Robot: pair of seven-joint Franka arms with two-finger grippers.
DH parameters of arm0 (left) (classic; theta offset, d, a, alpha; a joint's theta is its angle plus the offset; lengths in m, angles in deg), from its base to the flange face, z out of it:
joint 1: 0 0.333 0 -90
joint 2: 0 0 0 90
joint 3: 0 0.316 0.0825 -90
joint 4: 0 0 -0.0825 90
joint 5: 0 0.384 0 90
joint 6: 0 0 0.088 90
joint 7: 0 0.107 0 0
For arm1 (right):
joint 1: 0 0.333 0 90
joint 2: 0 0 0 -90
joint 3: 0 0.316 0.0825 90
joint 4: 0 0 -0.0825 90
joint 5: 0 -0.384 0 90
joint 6: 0 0 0.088 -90
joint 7: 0 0.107 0 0
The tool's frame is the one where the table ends.
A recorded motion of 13 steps. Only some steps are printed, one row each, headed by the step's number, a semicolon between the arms.
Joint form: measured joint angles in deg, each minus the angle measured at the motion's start. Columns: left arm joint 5, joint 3, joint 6, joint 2, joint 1, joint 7, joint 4; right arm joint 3, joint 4, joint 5, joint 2, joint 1, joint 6, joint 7.
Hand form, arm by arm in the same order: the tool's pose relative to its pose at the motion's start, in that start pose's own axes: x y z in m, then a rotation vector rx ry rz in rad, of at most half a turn. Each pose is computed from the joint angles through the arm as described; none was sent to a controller.
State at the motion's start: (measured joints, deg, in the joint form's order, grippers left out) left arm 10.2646 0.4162 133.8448 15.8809 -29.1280 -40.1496 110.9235; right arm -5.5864 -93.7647 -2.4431 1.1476 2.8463 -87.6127 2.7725
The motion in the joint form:
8: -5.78 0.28 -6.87 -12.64 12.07 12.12 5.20; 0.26 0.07 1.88 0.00 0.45 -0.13 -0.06
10: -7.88 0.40 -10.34 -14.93 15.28 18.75 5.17; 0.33 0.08 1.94 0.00 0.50 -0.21 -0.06
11: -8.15 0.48 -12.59 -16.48 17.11 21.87 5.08; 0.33 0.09 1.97 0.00 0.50 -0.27 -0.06
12: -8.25 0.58 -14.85 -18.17 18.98 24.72 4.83; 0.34 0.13 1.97 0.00 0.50 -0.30 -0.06
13: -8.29 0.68 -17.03 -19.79 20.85 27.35 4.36; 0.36 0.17 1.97 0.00 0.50 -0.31 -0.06
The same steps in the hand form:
8: 0.0308 -0.1388 -0.0684 -0.0254 -0.0341 -0.0795; 0.0001 -0.0031 -0.0005 -0.0337 0.0048 -0.0121
10: 0.0349 -0.1733 -0.0836 -0.0374 -0.0634 -0.0444; 0.0001 -0.0042 -0.0007 -0.0349 0.0063 -0.0142
11: 0.0359 -0.1938 -0.0949 -0.0344 -0.0744 -0.0263; 0.0003 -0.0041 -0.0009 -0.0354 0.0076 -0.0142
12: 0.0365 -0.2148 -0.1089 -0.0311 -0.0800 -0.0125; 0.0003 -0.0043 -0.0012 -0.0353 0.0088 -0.0144
13: 0.0371 -0.2355 -0.1241 -0.0283 -0.0818 -0.0021; 0.0003 -0.0045 -0.0016 -0.0353 0.0097 -0.0147

